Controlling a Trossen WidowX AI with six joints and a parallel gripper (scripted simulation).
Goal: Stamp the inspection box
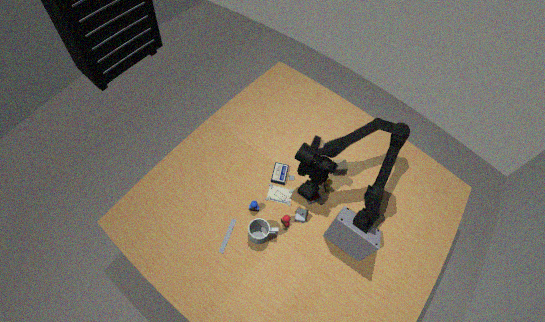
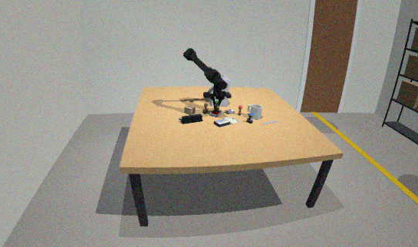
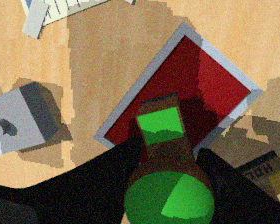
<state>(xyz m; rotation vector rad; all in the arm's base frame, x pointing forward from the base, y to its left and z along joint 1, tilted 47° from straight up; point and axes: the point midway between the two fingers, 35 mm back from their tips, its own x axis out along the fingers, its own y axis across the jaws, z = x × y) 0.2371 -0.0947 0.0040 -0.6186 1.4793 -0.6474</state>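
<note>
Now: the red ink pad 50 mm below my gripper tip. Also, from my gripper tip: yellow stamp 40 mm behind, 70 mm to the right, 40 mm below; small white box 20 mm behind, 110 mm to the left, 40 mm below; green-knobbed stamp right at my gripper tip.
</note>
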